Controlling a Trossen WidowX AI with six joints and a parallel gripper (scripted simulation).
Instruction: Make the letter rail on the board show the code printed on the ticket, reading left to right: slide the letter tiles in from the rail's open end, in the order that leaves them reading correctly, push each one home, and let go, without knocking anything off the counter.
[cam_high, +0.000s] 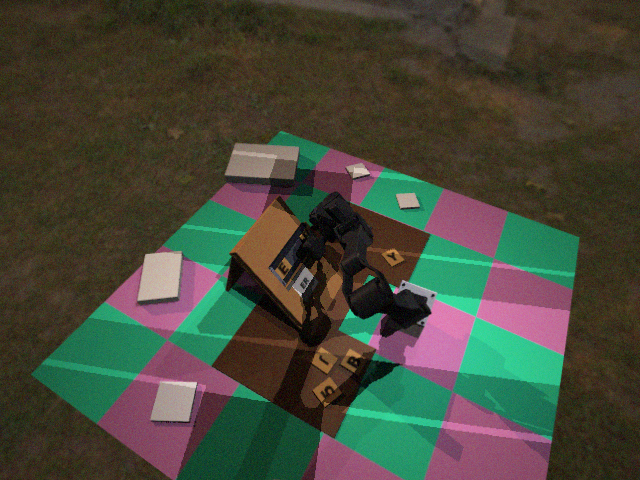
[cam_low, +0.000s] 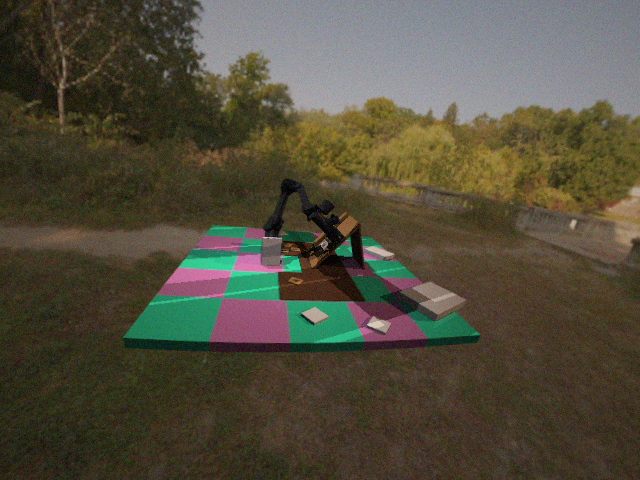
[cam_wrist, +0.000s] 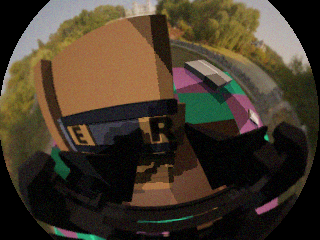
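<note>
My gripper tip is now 12 cm to the right of the white ticket, 7 cm above it and 4 cm past it. Also, from my gripper tip: beige block (42 cm ahead, 22 cm to the left, 16 cm below); letter tile (right at my gripper tip).
</note>
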